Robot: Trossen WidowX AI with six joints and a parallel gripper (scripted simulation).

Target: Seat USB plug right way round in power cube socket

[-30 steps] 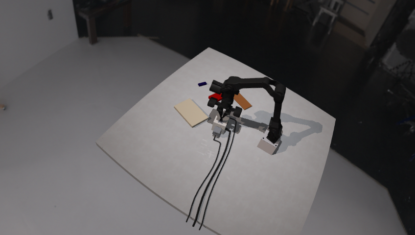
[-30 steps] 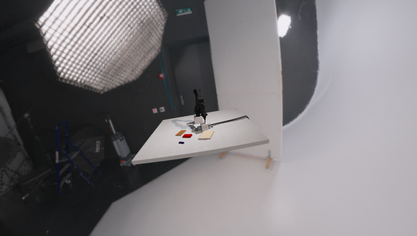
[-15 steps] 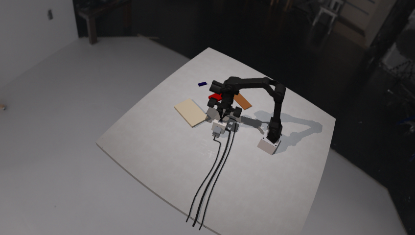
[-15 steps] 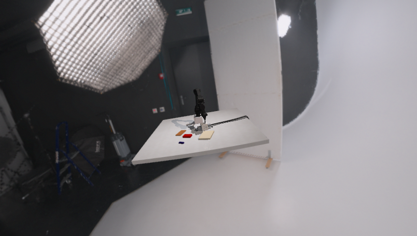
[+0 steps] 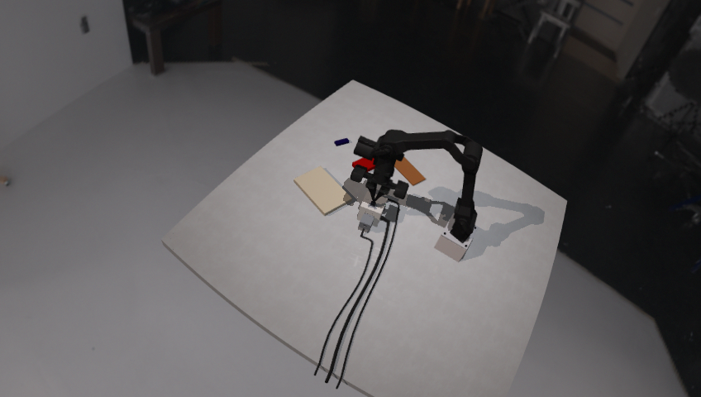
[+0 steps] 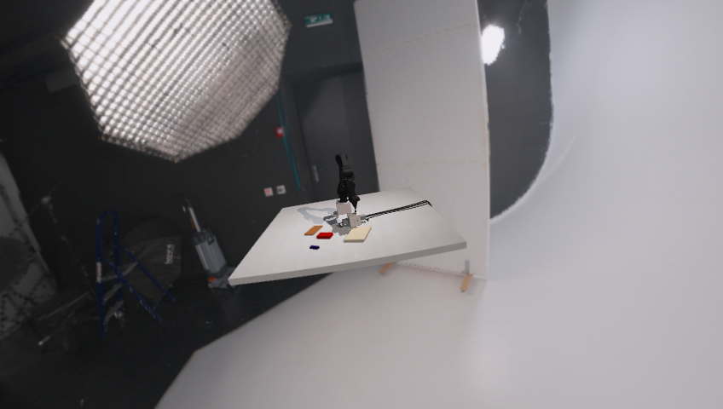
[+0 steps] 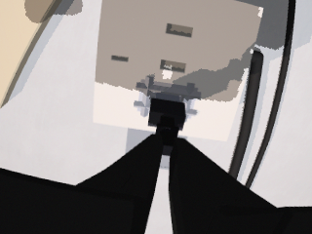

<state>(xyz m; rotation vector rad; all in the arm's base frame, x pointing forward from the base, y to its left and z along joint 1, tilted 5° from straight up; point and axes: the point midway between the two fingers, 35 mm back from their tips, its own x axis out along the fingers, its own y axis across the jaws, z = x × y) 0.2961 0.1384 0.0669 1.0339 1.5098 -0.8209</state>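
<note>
Now: the black USB plug 20 mm below my gripper tip.
</note>
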